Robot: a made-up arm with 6 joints. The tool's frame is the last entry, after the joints.
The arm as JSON. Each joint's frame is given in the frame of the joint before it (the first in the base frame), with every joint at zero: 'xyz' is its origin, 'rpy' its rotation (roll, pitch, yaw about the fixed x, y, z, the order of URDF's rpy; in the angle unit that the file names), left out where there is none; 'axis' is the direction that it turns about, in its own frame. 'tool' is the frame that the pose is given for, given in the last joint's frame.
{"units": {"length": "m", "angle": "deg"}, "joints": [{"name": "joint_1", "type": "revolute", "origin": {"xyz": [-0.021, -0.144, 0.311]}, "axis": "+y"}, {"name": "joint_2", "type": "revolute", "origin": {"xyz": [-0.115, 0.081, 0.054]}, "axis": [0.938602, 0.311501, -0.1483]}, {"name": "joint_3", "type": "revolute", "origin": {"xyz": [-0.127, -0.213, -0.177]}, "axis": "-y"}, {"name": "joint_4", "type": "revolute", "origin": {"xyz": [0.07, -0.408, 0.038]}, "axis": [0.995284, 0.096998, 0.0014]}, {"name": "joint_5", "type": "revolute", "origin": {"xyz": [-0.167, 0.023, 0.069]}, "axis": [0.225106, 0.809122, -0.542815]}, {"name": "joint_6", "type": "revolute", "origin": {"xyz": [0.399, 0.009, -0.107]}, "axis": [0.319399, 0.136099, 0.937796]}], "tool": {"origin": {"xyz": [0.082, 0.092, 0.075], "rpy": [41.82, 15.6, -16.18]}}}
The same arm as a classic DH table. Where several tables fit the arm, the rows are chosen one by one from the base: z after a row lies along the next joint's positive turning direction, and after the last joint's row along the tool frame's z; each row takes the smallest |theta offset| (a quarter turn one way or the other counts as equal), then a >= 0, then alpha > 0; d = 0 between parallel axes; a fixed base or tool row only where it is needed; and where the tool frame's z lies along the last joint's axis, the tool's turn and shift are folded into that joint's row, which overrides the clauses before.
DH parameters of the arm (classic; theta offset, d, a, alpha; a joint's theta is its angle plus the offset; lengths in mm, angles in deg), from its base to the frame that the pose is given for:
base (fixed): 0 311 -21 -90
joint_1: -81.02 -23 35.4 -71.85
joint_2: 0 -231.3 -194.7 -108.15
joint_3: 9.06 595.8 37.9 95.57
joint_4: -34.73 -91.2 79.2 72.44
joint_5: -61.41 176.5 -373.7 -109.09
joint_6: 8.2 261.5 -29.8 -54.51
tool (fixed): -179.53 -110.1 0 0

